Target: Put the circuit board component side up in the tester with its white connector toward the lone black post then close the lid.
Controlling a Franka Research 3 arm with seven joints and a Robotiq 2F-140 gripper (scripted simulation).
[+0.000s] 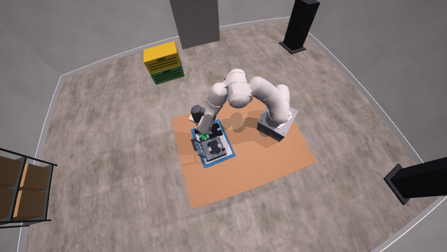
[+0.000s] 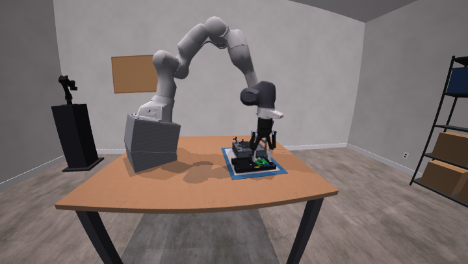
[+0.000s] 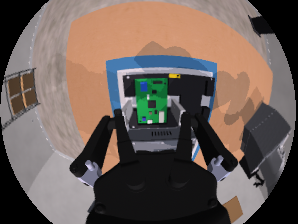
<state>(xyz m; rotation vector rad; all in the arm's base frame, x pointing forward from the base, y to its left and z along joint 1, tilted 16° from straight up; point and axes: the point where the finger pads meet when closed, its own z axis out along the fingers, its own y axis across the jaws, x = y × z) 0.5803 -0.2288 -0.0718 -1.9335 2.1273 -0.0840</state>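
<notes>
The green circuit board is 4 cm below my hand. Also, from my hand: tester lid: 10 cm ahead, 16 cm to the left, 13 cm above.
</notes>
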